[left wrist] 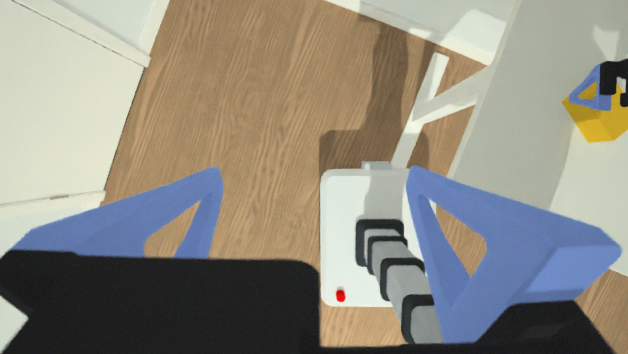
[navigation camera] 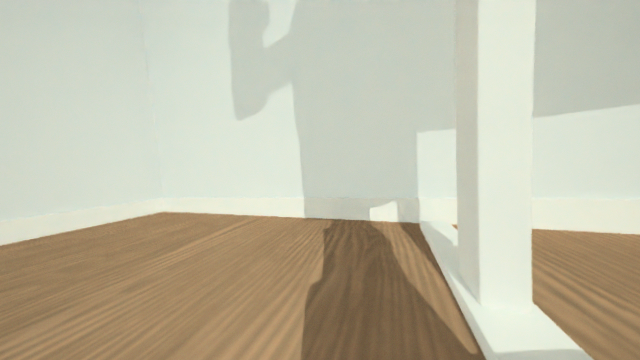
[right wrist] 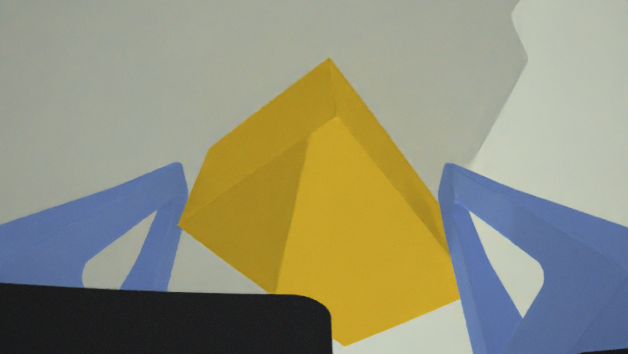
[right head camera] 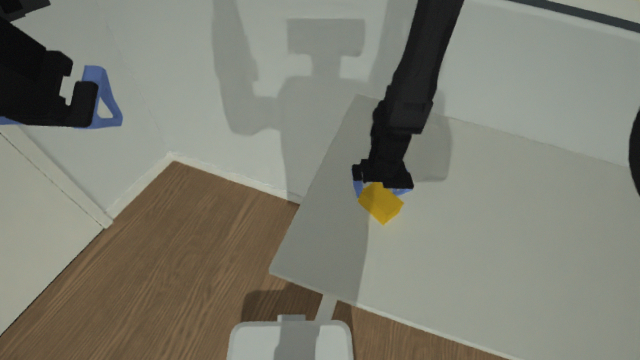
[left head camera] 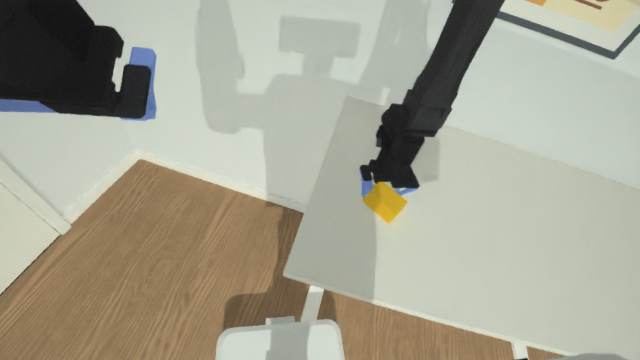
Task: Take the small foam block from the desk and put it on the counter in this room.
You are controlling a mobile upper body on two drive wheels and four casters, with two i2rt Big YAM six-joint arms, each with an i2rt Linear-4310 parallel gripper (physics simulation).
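Places are measured from the left arm's base along level axes (x ahead, y right, z down), in millimetres.
Pixels of known places: left gripper, fingertip midpoint: (left wrist: 314,176) (right head camera: 84,119) (left head camera: 108,109); right gripper, fingertip midpoint: (left wrist: 594,99) (right wrist: 313,178) (right head camera: 375,196) (left head camera: 379,195).
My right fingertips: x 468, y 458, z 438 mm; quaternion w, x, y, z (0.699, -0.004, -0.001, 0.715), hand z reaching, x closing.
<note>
Behind a point stands the place of what it marks.
The yellow foam block (left head camera: 386,203) @[y 457, x 427, z 415 mm] (right head camera: 381,204) @[y 461, x 427, z 415 mm] (left wrist: 600,122) @[y 448, x 426, z 417 mm] (right wrist: 350,225) @[y 469, x 467, z 415 mm] lies on the pale desk (left head camera: 500,240) @[y 789, x 328, z 460 mm] (right head camera: 475,240) @[y 697, x 349, z 460 mm] (left wrist: 525,100) @[y 348, x 470, z 460 mm] (right wrist: 150,65) @[y 401, x 503, z 460 mm]. My right gripper (right wrist: 313,178) @[y 458, x 468, z 438 mm] is open, with its blue fingers low at either side of the block; the block shows between them in the right wrist view, turned with a corner away from the palm. The block's side under the gripper is hidden in the head views. My left gripper (left wrist: 314,176) @[y -9, x 355, z 126 mm] is open and empty, high at the left, away from the desk. The counter does not show in these views.
My white base (left head camera: 280,345) @[y 220, x 235, z 1150 mm] (right head camera: 290,345) @[y 225, x 223, z 1150 mm] (left wrist: 340,210) @[y 53, x 144, z 1150 mm] stands by the desk's front edge. A white desk leg (navigation camera: 505,150) @[y 458, x 555, z 1185 mm] rises from a foot bar near the base. Walls meet in a corner behind the desk's left end. A framed picture (left head camera: 555,36) @[y 1023, x 793, z 62 mm] hangs on the wall.
</note>
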